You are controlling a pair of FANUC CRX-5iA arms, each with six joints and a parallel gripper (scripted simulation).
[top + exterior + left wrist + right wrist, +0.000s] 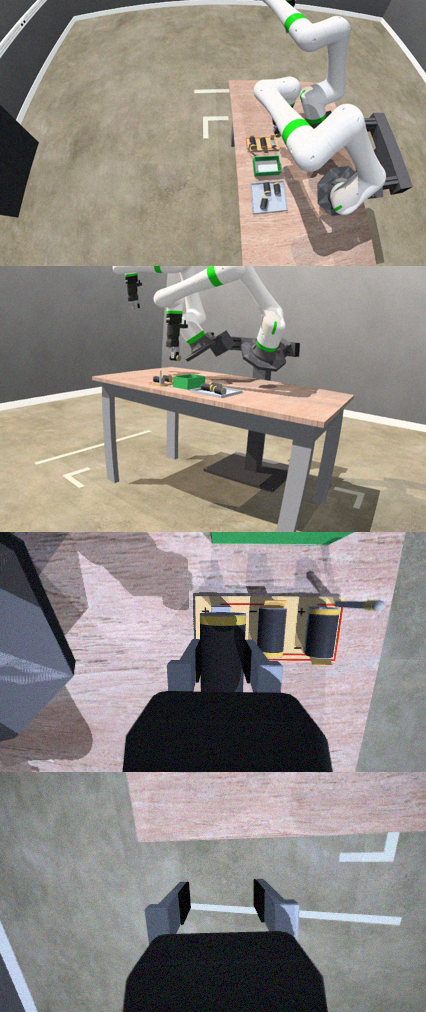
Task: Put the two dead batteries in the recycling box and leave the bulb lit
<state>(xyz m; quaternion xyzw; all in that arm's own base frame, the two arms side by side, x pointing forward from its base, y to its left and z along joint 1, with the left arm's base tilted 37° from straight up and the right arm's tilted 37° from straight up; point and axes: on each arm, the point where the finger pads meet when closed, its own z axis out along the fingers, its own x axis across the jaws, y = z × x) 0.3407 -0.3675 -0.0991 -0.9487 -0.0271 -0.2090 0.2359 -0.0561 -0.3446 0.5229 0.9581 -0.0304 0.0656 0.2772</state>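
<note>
Now: left hand 10 cm short of the grey tray, 33 cm to the right of it and 16 cm above it. From my left hand the other things lie so: green recycling box (8 cm ahead, 15 cm to the left, 14 cm below).
</note>
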